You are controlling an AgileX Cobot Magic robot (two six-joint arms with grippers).
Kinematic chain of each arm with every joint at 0, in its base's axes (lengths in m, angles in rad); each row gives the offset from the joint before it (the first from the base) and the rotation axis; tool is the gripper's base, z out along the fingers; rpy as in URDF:
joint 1: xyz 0 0 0.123 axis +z
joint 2: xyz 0 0 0 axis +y
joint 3: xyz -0.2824 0 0.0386 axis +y
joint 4: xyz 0.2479 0 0.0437 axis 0.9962 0 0.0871
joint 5: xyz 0 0 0 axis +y
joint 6: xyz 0.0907 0 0.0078 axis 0.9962 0 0.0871
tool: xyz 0 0 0 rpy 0 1.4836 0
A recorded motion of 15 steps. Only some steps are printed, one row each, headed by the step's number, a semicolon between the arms.
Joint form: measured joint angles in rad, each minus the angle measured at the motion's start. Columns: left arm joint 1, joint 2, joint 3, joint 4, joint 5, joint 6; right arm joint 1, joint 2, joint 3, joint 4, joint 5, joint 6.
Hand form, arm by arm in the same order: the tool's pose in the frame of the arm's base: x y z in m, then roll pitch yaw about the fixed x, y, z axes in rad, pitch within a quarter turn. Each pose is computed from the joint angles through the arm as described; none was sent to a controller.
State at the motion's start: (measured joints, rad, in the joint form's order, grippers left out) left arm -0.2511 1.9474 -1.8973 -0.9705 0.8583 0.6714; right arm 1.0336 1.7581 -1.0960 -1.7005 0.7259 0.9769
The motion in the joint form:
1: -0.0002 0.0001 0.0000 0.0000 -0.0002 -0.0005; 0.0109 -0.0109 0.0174 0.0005 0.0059 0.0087
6: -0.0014 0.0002 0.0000 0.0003 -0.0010 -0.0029; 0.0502 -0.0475 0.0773 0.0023 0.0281 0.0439
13: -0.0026 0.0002 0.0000 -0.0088 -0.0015 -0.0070; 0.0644 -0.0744 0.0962 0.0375 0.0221 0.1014
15: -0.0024 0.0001 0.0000 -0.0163 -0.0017 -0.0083; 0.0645 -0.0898 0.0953 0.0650 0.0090 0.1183
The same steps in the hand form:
1: 0.4221 -0.1671 0.3659 -2.3611 0.9679 3.0166; 0.2381 0.2896 0.2443 -1.9559 0.4599 -1.4849
6: 0.4220 -0.1676 0.3658 -2.3590 0.9666 3.0187; 0.2210 0.2851 0.2416 -1.9654 0.4695 -1.4811
13: 0.4217 -0.1684 0.3664 -2.3390 0.9627 3.0357; 0.2136 0.2819 0.2438 -2.0056 0.5453 -1.5217
15: 0.4216 -0.1686 0.3669 -2.3247 0.9608 3.0481; 0.2119 0.2805 0.2475 -2.0326 0.5886 -1.5466

